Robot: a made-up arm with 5 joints.
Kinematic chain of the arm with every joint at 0, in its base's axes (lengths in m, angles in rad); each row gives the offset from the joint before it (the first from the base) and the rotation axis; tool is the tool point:
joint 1: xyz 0 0 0.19 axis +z
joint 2: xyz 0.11 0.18 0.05 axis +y
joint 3: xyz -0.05 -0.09 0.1 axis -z
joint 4: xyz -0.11 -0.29 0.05 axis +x
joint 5: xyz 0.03 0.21 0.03 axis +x
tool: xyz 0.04 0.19 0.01
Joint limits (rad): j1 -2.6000..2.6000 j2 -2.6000..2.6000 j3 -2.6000..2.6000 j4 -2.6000..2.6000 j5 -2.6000..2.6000
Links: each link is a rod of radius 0.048 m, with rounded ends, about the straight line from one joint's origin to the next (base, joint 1, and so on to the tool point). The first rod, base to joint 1, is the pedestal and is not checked.
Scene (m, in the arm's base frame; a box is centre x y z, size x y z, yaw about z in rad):
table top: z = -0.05
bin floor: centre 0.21 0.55 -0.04 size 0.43 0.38 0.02 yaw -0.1
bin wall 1: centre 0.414 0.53 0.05 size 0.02 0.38 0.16 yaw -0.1
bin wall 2: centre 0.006 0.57 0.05 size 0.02 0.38 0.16 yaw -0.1
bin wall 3: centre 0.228 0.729 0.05 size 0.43 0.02 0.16 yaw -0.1
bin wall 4: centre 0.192 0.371 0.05 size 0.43 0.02 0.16 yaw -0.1
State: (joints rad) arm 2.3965 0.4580 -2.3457 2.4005 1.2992
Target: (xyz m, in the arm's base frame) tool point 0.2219 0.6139 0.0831
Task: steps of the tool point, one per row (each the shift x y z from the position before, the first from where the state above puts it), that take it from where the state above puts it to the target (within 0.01 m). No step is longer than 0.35 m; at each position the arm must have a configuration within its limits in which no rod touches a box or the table.
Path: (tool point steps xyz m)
1: 0.1009 0.3248 -0.0129
2: 0.2372 0.2396 0.0103
3: 0.3156 0.0981 0.0276
4: 0.3155 -0.0633 0.0374
5: 0.0018 0.0072 -0.0873
6: -0.0018 -0.0072 -0.0895

